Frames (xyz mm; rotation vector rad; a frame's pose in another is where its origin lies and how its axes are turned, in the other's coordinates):
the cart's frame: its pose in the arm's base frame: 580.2 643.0 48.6 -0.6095 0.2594 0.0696
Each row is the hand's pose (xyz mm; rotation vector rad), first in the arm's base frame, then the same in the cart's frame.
Working: the arm's base frame: its pose in the cart's frame: -539.9 -417.7 -535.2 0.6095 -0.2594 -0.0696

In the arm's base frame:
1: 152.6 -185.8 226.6 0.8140 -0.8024 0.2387
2: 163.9 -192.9 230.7 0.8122 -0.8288 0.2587
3: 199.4 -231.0 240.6 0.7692 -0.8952 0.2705
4: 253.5 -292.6 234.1 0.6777 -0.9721 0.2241
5: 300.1 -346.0 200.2 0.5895 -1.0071 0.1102
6: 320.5 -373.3 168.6 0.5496 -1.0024 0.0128
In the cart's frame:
1: -449.6 -717.4 -429.6 1.3412 -1.1707 0.0312
2: -439.7 -727.1 -428.0 1.3333 -1.2034 0.0431
3: -407.6 -768.8 -434.2 1.2811 -1.2710 0.0281
4: -352.9 -823.3 -462.8 1.1882 -1.3274 -0.0566
5: -298.5 -854.7 -509.9 1.1135 -1.3206 -0.1959
6: -270.2 -862.3 -546.0 1.0884 -1.2825 -0.2986

